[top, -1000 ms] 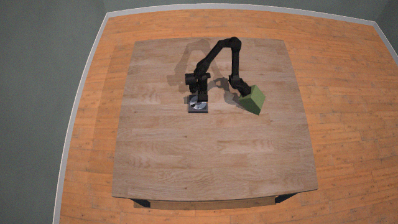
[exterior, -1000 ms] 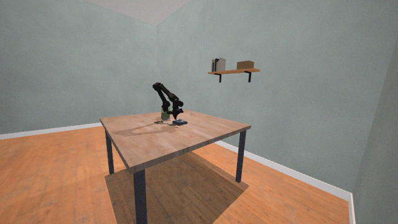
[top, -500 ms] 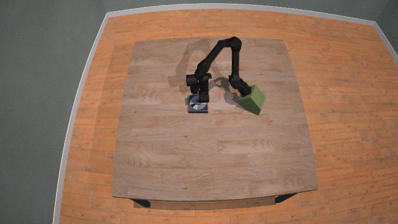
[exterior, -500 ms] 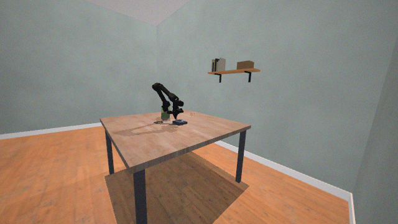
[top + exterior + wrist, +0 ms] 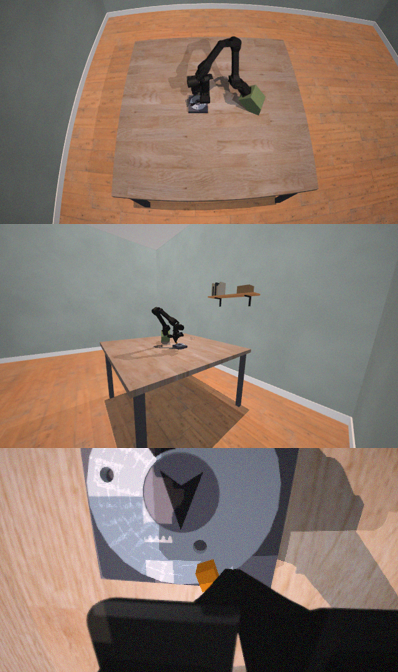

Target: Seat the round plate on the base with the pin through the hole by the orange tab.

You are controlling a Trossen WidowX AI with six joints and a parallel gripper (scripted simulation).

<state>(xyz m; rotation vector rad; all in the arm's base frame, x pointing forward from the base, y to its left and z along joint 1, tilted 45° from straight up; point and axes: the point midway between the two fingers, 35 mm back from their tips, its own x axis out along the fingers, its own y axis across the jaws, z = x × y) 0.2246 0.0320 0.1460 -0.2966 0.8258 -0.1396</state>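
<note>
My hand is 60 mm above the orange mark, 30 mm to the right of it and 10 mm past it. From my hand the other things lie so: dark square base: 70 mm below, 40 mm ahead, 30 mm to the left; then raised centre hub: 50 mm below, 40 mm ahead, 30 mm to the left; then plate: 40 mm below, 40 mm ahead, 30 mm to the left.
</note>
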